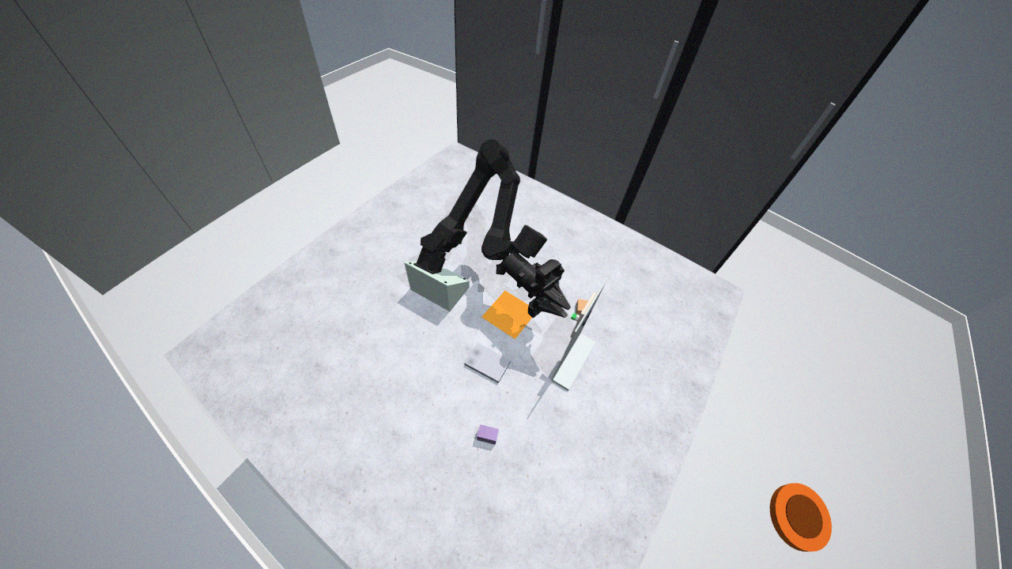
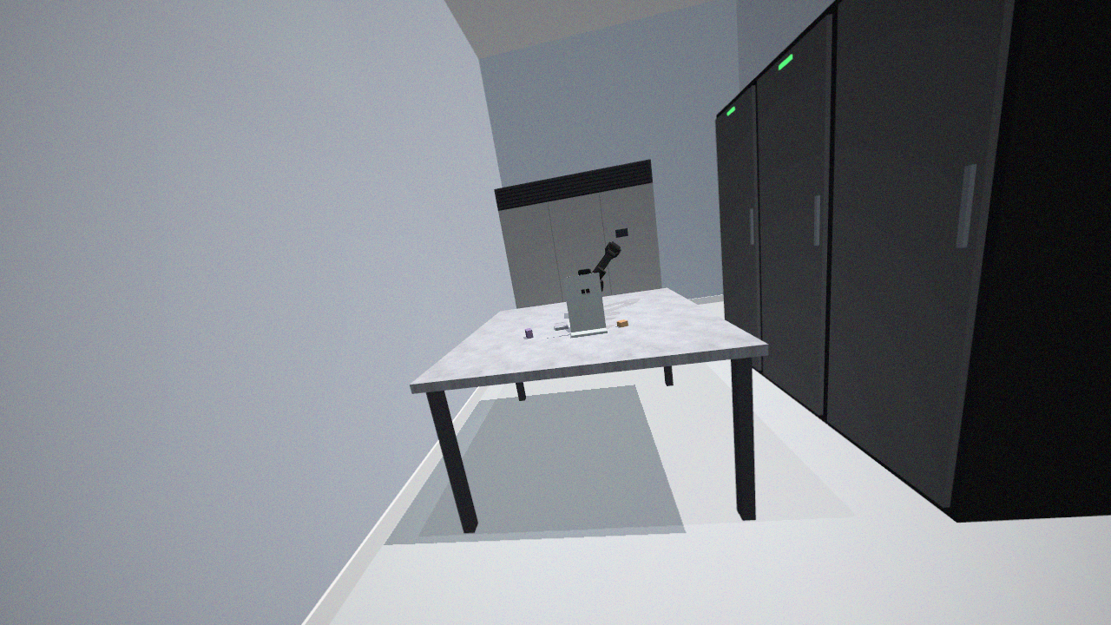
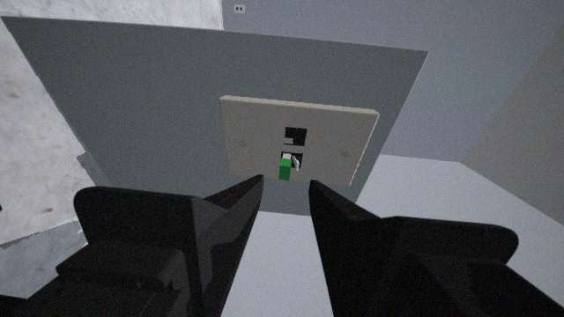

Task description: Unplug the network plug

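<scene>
Now: the network plug 30 mm ahead of my gripper tip. Round my gripper tip: upright panel 50 mm ahead, 70 mm below; then tan block 30 mm ahead, 160 mm to the left, 190 mm below; then orange marked square 160 mm behind, 50 mm to the left, 200 mm below.
</scene>
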